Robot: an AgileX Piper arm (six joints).
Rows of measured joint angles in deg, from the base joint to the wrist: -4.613, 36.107, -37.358, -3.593, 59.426, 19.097; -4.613, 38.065, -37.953, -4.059, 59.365, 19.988; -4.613, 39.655, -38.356, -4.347, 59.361, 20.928; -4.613, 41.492, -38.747, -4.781, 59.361, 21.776; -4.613, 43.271, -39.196, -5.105, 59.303, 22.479; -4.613, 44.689, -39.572, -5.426, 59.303, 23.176; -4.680, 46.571, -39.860, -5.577, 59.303, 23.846; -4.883, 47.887, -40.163, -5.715, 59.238, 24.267; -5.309, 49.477, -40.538, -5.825, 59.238, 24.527; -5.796, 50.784, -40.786, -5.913, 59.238, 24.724; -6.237, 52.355, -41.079, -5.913, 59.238, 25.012; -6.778, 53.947, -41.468, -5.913, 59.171, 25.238; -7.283, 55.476, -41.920, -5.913, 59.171, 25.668; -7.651, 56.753, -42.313, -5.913, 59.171, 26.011; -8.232, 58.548, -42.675, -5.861, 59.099, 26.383; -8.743, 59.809, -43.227, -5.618, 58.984, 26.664; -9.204, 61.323, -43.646, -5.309, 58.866, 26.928; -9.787, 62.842, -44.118, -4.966, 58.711, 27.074; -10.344, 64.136, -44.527, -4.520, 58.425, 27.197
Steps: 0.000, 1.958, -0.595, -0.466, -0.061, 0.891; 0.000, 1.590, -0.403, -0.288, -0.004, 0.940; 0.000, 1.837, -0.391, -0.434, 0.000, 0.848; 0.000, 1.779, -0.449, -0.324, -0.058, 0.703; 0.000, 1.418, -0.376, -0.321, 0.000, 0.697; -0.067, 1.882, -0.288, -0.151, 0.000, 0.670; -0.203, 1.316, -0.303, -0.138, -0.065, 0.421; -0.426, 1.590, -0.375, -0.110, 0.000, 0.260; -0.487, 1.307, -0.248, -0.088, 0.000, 0.197; -0.441, 1.571, -0.293, 0.000, 0.000, 0.288; -0.541, 1.592, -0.389, 0.000, -0.067, 0.226; -0.505, 1.529, -0.452, 0.000, 0.000, 0.430; -0.368, 1.277, -0.393, 0.000, 0.000, 0.343; -0.581, 1.795, -0.362, 0.052, -0.072, 0.372; -0.511, 1.261, -0.552, 0.243, -0.115, 0.281; -0.461, 1.514, -0.419, 0.309, -0.118, 0.264; -0.583, 1.519, -0.472, 0.343, -0.155, 0.146; -0.557, 1.294, -0.409, 0.446, -0.286, 0.123
